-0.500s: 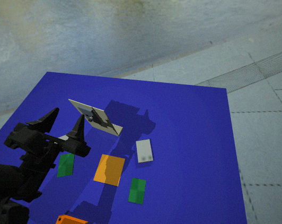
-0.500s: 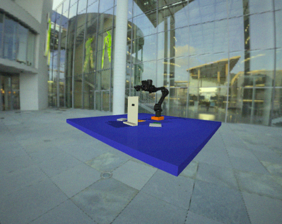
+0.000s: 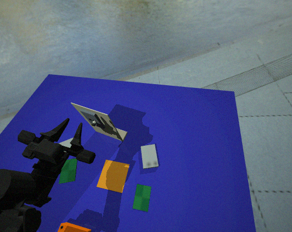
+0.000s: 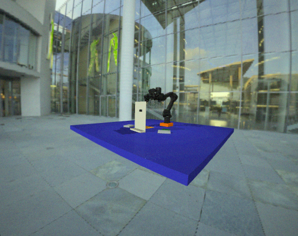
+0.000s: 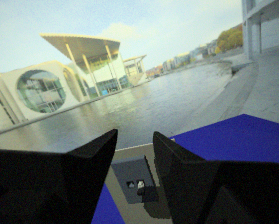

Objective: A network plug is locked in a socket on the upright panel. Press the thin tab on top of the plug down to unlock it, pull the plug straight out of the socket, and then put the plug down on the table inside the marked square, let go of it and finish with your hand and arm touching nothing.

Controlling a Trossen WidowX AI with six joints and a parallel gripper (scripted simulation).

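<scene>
Right now the network plug is 140 mm below my gripper tip, 70 mm ahead of it and 40 mm to the left of it. Round my gripper tip: orange marked square 320 mm below, 90 mm behind, 70 mm to the right; beige upright panel 210 mm below, 90 mm ahead, 40 mm to the left.
</scene>
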